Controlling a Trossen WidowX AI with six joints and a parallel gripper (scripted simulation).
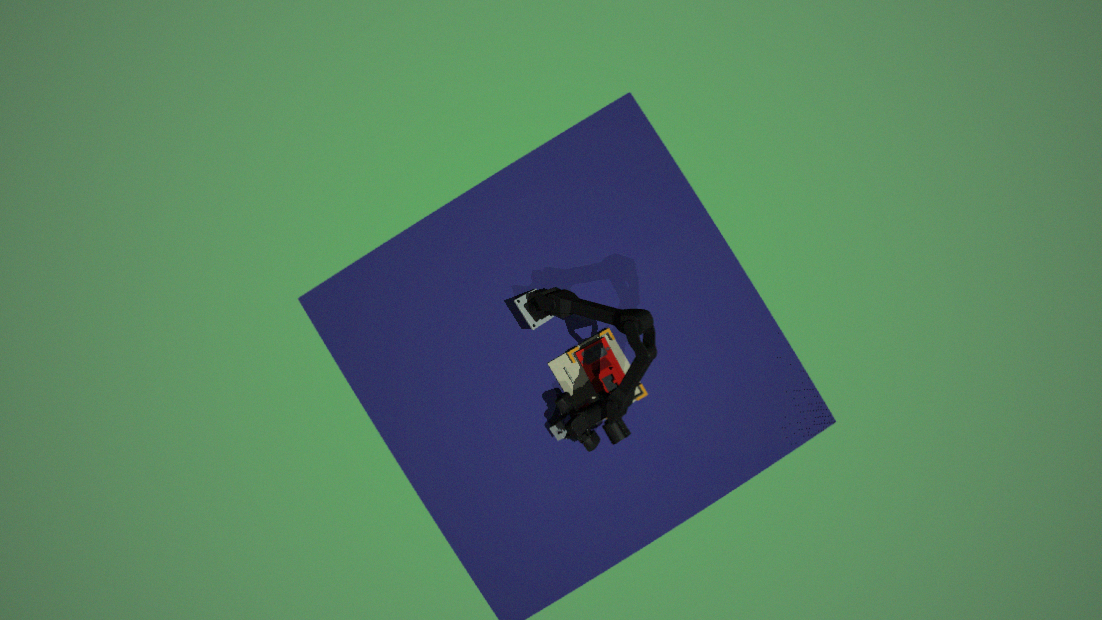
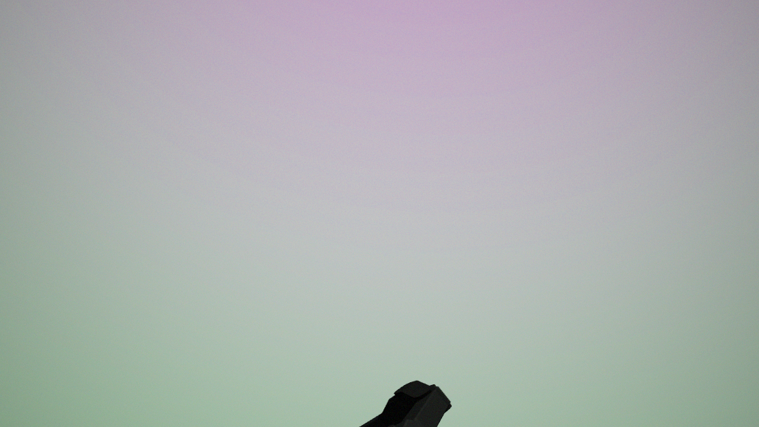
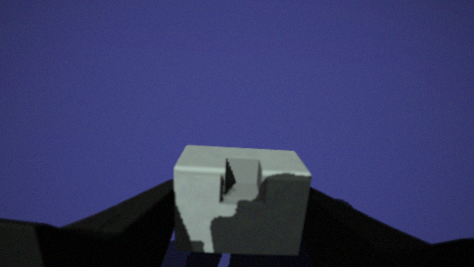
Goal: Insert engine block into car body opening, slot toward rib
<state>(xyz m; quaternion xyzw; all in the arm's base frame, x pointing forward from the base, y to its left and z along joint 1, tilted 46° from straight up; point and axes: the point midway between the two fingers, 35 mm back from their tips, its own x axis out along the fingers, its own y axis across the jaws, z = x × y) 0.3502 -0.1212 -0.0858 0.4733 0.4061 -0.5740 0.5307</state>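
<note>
Now: gripper tip right at the grey engine block. From my gripper tip the other things lie so: grey fixture 210 mm to the left, 40 mm behind, 20 mm below.
</note>
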